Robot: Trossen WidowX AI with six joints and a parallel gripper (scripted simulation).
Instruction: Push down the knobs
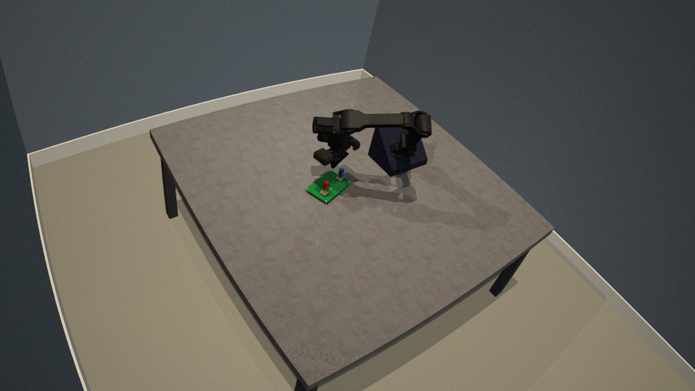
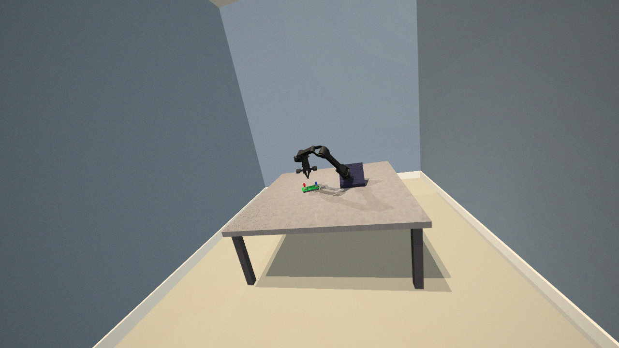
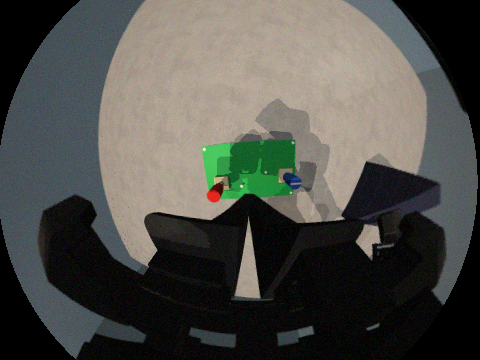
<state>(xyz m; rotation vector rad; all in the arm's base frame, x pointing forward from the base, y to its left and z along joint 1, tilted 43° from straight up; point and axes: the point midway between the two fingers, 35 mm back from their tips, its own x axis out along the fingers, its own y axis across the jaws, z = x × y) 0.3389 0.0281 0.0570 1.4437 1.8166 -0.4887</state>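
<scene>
My gripper tip is now 5 cm above the red knob, 4 cm short of it and 3 cm to the right of it. The rest, counted from my gripper tip: blue knob: 6 cm below, 6 cm behind, 2 cm to the right.
</scene>
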